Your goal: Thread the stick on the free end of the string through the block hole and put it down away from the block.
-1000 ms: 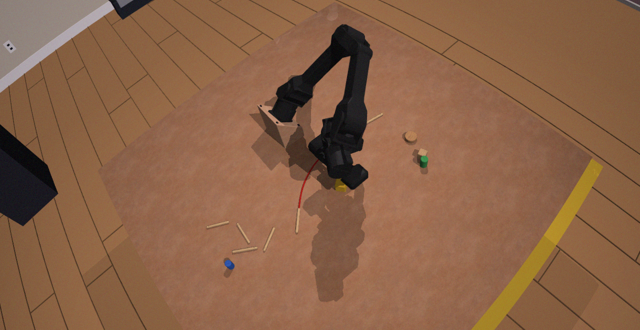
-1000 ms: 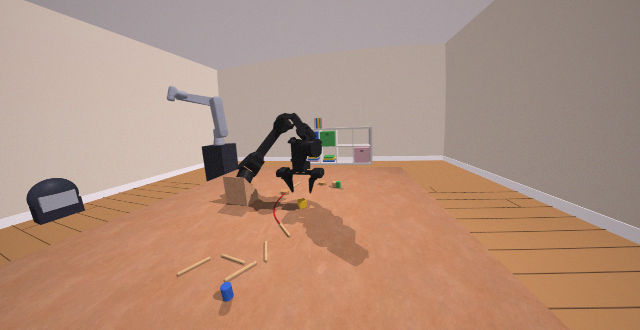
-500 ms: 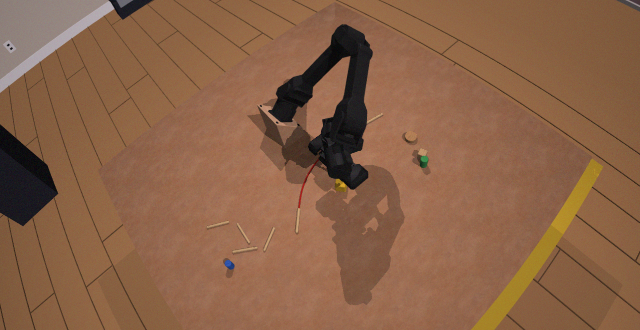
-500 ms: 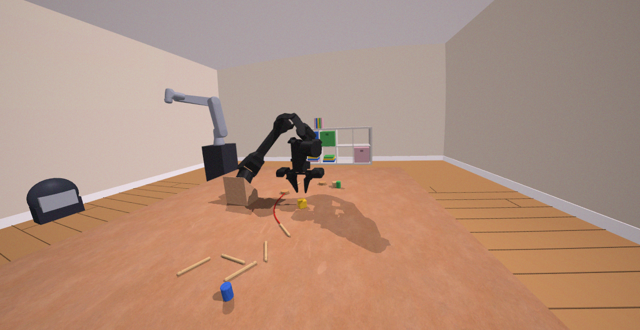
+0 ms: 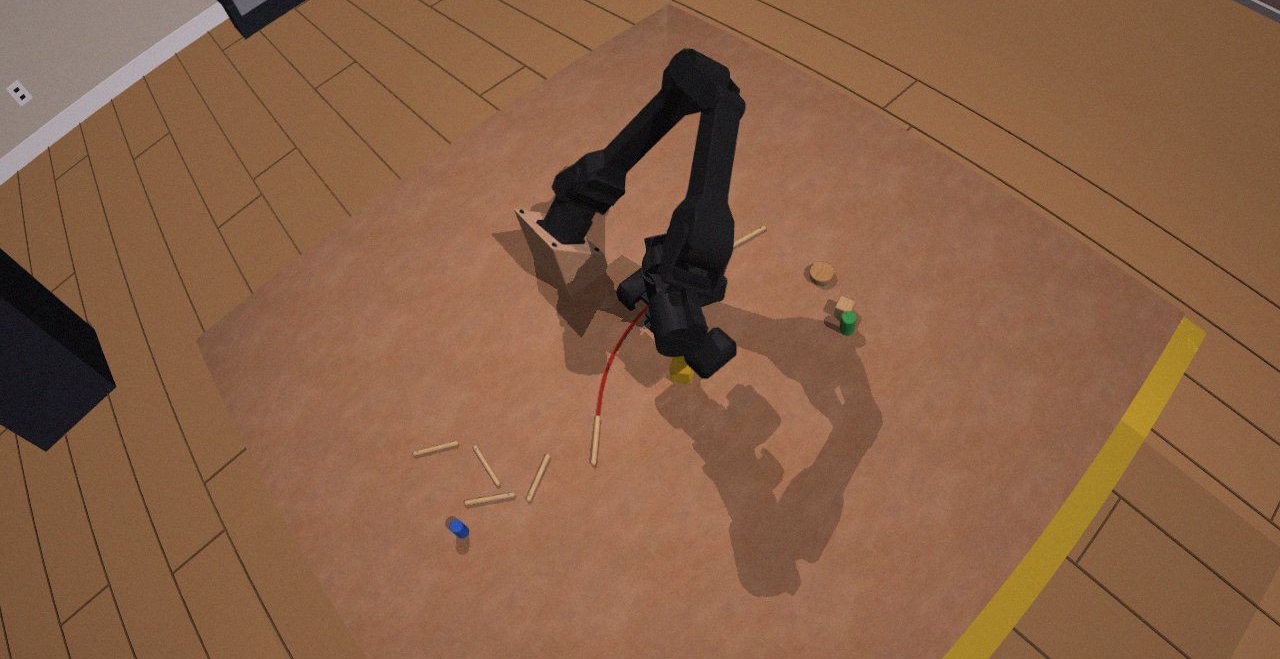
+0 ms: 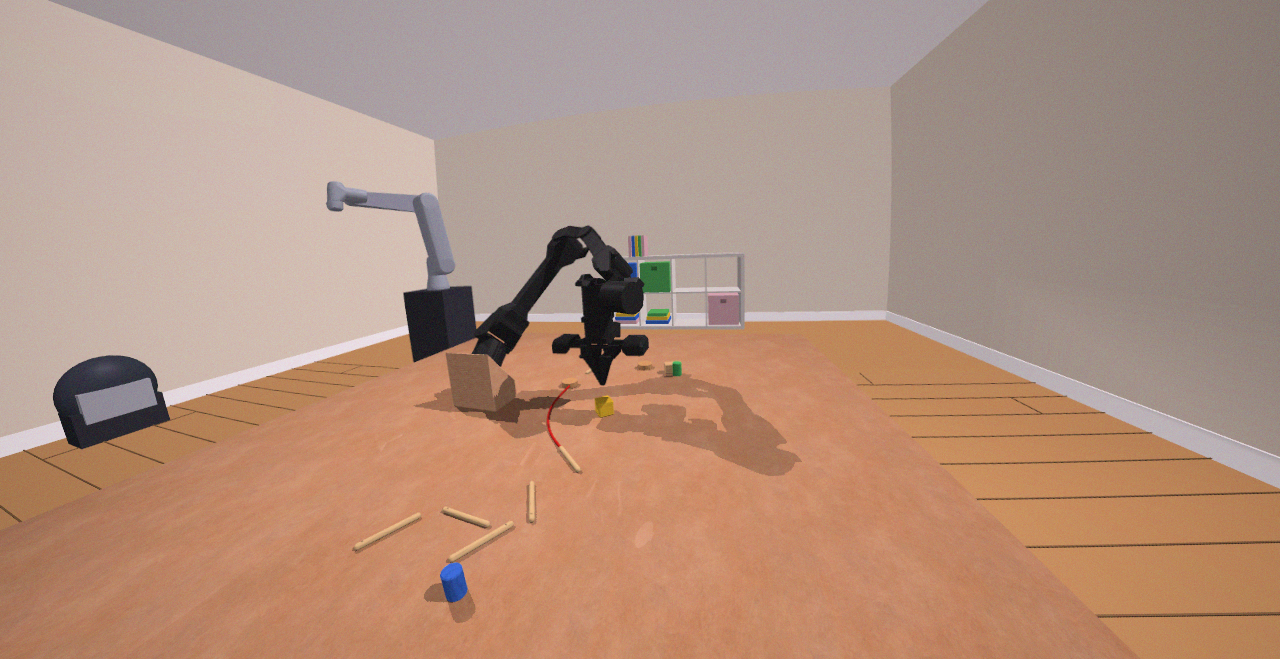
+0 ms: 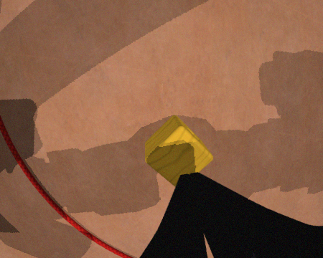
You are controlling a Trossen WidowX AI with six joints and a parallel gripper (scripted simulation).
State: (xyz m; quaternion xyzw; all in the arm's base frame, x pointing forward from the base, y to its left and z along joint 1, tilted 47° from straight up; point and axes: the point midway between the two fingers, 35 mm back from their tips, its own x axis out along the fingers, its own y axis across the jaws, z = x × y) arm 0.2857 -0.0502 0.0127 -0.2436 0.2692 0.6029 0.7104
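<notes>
Now: the yellow cube 5 cm below my gripper tip. Round my gripper tip: blue cylinder 41 cm to the right, 6 cm behind, 5 cm below; green cylinder 22 cm to the left, 14 cm ahead, 4 cm below; small wooden cube 24 cm to the left, 12 cm ahead, 5 cm below.
</notes>
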